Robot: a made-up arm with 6 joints. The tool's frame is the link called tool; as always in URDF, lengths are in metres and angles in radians. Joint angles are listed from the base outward. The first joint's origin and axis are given. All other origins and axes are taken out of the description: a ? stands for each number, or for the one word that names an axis. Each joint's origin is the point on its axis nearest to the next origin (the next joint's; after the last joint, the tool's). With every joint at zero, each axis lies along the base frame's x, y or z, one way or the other. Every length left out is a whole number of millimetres.
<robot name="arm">
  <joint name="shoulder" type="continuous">
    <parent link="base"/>
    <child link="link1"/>
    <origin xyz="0.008 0.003 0.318" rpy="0 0 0"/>
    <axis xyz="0 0 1"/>
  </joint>
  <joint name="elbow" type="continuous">
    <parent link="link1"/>
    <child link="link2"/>
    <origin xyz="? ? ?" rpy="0 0 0"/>
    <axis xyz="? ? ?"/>
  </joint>
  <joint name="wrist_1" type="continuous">
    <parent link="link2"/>
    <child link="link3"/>
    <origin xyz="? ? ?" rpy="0 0 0"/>
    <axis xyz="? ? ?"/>
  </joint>
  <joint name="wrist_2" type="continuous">
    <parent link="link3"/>
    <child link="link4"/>
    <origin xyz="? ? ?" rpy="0 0 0"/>
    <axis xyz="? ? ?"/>
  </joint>
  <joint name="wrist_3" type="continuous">
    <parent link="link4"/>
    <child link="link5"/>
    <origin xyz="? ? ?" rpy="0 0 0"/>
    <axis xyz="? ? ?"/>
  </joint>
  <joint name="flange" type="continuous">
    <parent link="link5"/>
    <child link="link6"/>
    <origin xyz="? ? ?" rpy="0 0 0"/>
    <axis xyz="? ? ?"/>
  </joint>
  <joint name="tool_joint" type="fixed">
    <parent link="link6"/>
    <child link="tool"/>
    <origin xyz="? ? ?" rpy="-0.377 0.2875 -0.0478"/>
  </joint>
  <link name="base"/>
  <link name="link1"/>
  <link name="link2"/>
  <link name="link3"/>
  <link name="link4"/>
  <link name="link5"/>
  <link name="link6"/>
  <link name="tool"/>
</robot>
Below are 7 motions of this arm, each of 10 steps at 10 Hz.
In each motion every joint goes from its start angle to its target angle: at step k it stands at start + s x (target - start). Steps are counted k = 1, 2, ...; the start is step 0. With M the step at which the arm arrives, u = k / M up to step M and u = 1 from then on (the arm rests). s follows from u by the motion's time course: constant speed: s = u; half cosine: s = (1 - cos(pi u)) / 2; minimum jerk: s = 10 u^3 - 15 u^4 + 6 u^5.
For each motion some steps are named. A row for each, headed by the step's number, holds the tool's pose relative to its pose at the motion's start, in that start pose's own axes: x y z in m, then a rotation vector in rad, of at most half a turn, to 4 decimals.
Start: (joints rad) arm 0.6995 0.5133 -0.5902 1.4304 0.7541 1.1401
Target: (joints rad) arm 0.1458 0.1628 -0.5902 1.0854 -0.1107 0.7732
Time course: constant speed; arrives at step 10
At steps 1, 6, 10:
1: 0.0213 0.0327 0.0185 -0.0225 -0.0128 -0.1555
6: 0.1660 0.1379 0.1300 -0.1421 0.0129 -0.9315
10: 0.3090 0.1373 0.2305 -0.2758 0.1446 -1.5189

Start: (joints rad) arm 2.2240 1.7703 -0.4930 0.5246 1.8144 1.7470
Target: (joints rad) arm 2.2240 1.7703 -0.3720 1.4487 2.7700 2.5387
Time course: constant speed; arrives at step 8
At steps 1, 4, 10:
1: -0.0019 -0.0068 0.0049 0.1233 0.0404 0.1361
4: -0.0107 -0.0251 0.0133 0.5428 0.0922 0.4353
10: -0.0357 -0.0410 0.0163 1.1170 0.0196 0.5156

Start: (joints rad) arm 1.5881 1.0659 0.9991 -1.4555 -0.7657 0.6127
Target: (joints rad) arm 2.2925 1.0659 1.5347 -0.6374 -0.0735 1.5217
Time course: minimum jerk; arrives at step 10
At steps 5, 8, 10:
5: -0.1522 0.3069 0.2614 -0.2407 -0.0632 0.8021
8: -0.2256 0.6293 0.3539 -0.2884 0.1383 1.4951
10: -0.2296 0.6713 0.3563 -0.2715 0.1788 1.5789

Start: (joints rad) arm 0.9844 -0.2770 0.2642 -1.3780 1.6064 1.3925
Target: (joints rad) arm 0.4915 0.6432 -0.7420 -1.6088 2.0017 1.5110
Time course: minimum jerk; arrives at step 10
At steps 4, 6, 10:
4: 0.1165 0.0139 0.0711 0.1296 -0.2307 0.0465
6: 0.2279 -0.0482 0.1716 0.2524 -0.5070 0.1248
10: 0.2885 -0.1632 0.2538 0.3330 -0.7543 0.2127

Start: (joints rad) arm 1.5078 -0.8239 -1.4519 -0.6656 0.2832 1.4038
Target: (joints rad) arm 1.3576 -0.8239 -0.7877 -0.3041 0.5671 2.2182
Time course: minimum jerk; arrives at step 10
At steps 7, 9, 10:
7: 0.3969 -0.1618 -0.0223 0.4759 0.0178 1.0736
9: 0.4701 -0.1818 -0.0519 0.6183 -0.0266 1.2279
10: 0.4741 -0.1828 -0.0538 0.6266 -0.0296 1.2358

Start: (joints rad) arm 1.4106 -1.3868 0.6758 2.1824 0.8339 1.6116
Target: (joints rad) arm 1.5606 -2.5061 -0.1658 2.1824 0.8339 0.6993
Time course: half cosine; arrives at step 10
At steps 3, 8, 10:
3: 0.3202 -0.2789 0.0157 0.3010 0.3806 -0.2348
8: 0.9482 -1.1031 -0.8916 0.9348 1.9485 -0.9665
10: 0.9347 -1.1621 -1.0787 0.9693 2.1955 -1.0374

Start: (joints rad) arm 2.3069 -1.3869 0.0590 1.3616 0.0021 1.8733
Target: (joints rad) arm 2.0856 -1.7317 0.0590 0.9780 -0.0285 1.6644
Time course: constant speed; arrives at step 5
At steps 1, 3, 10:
1: 0.0869 -0.0673 -0.0047 0.0711 0.1073 -0.0779
3: 0.2643 -0.1940 -0.0398 0.1879 0.3343 -0.2234
10: 0.4438 -0.3038 -0.1066 0.2671 0.5740 -0.3544

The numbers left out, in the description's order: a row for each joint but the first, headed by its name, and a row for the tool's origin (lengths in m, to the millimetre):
elbow: xyz -0.026 -0.021 0, axis 0 1 0
wrist_1: xyz 0.024 0 0.606, axis 0 1 0
wrist_2: xyz 0 0 0.686, axis 0 0 1
wrist_3: xyz 0.02 -0.008 0, axis 0 1 0
flange: xyz 0.027 0 0.056, axis 0 0 1
tool: xyz 0.018 0.022 0

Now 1 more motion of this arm.
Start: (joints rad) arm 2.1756 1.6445 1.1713 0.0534 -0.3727 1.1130
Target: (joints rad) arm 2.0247 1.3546 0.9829 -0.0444 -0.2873 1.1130
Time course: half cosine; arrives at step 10
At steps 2, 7, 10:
2: -0.0287 0.0339 0.0048 -0.0306 -0.0181 -0.0136
7: -0.2433 0.2898 -0.0226 -0.2364 -0.1670 -0.1316
10: -0.3049 0.3662 -0.0519 -0.2908 -0.2164 -0.1722

